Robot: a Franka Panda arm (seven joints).
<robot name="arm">
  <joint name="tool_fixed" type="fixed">
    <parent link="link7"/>
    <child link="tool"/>
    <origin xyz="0 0 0.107" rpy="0 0 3.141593"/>
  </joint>
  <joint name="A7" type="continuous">
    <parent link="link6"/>
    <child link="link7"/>
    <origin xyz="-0.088 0 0" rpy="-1.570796 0 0"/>
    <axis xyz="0 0 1"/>
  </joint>
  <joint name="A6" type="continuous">
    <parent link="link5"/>
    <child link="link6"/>
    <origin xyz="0 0 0" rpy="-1.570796 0 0"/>
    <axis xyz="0 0 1"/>
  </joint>
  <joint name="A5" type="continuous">
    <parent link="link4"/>
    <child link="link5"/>
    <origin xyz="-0.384 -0.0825 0" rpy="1.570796 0 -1.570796"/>
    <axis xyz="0 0 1"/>
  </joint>
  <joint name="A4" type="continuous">
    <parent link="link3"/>
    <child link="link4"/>
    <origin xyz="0.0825 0 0" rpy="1.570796 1.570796 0"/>
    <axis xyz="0 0 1"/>
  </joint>
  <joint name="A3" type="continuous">
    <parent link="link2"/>
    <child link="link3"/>
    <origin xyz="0.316 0 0" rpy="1.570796 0 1.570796"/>
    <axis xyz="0 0 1"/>
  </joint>
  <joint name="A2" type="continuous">
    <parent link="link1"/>
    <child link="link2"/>
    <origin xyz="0 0 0" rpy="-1.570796 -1.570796 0"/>
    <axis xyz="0 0 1"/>
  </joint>
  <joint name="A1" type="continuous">
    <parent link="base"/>
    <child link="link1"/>
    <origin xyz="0 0 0.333" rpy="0 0 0"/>
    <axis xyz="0 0 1"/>
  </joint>
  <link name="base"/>
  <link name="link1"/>
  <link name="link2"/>
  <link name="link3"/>
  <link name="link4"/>
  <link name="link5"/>
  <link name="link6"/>
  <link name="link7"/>
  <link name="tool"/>
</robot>
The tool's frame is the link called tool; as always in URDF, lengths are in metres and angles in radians. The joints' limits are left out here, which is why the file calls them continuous.
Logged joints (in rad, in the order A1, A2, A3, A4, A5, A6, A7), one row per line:
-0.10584, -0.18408, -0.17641, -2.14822, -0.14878, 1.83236, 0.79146
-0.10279, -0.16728, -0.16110, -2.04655, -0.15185, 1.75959, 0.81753
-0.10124, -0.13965, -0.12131, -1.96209, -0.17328, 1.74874, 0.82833
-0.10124, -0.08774, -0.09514, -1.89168, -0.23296, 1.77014, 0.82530
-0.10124, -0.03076, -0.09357, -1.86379, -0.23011, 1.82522, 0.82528
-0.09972, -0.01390, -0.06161, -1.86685, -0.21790, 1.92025, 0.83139
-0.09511, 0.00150, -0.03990, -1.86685, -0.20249, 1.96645, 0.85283
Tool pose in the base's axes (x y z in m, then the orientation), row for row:
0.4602, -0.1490, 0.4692, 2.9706, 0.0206, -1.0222
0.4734, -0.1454, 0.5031, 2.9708, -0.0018, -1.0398
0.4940, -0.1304, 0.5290, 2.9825, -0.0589, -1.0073
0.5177, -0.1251, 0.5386, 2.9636, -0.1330, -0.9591
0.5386, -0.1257, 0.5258, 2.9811, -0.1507, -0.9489
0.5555, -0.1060, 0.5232, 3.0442, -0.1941, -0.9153
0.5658, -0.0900, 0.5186, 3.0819, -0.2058, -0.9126
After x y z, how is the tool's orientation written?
As angles about the fixed x, y, z axes (roll, pitch, yaw), in radians.
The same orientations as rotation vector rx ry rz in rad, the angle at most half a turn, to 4 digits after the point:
2.6168, -1.4645, -0.1527
2.5947, -1.4856, -0.1248
2.6011, -1.4413, -0.0377
2.5846, -1.3637, 0.0524
2.5974, -1.3539, 0.0891
2.6514, -1.3216, 0.1949
2.6785, -1.3250, 0.2377

